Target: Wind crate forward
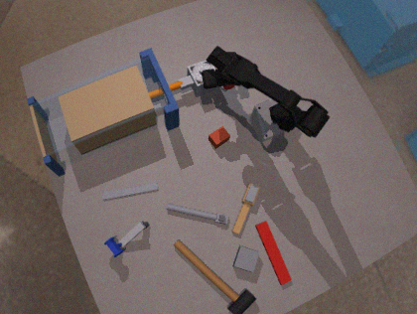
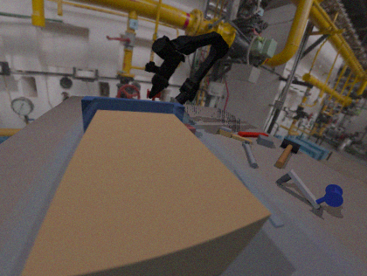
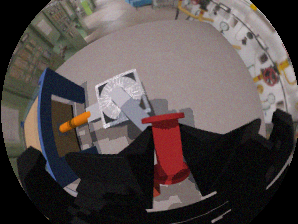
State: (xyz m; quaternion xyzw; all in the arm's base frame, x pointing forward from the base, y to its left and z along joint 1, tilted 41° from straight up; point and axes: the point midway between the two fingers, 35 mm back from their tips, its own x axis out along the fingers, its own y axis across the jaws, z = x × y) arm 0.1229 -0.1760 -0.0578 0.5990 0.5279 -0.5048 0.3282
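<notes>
Now: the red-knobbed crank 30 mm below my gripper tip, 20 mm to the right of it and 20 mm ahead of it. Also, from my gripper tip: blue steel frame 200 mm ahead, 80 mm to the right, 30 mm below; red knob 20 mm to the left; grey winch 100 mm below, 80 mm to the right, 30 mm ahead.
</notes>
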